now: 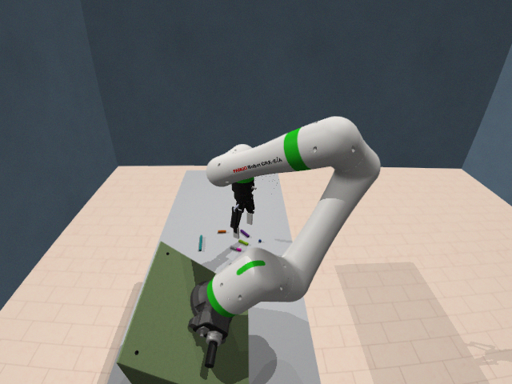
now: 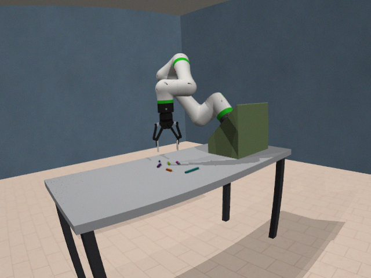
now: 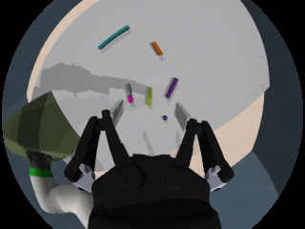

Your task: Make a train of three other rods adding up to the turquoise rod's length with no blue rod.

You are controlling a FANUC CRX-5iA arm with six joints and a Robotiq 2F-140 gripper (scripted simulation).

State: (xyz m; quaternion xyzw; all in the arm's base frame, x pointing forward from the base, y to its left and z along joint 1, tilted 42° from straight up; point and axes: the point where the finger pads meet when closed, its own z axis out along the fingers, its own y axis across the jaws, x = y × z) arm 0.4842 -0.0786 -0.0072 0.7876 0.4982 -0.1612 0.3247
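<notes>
Right now my hand is 10 cm above the lime rod. Round my hand: grey rod: 10 cm below, 4 cm to the left, 4 cm behind; then magenta rod: 10 cm below, 5 cm behind, 2 cm to the left; then purple rod: 10 cm below, 7 cm ahead.
</notes>
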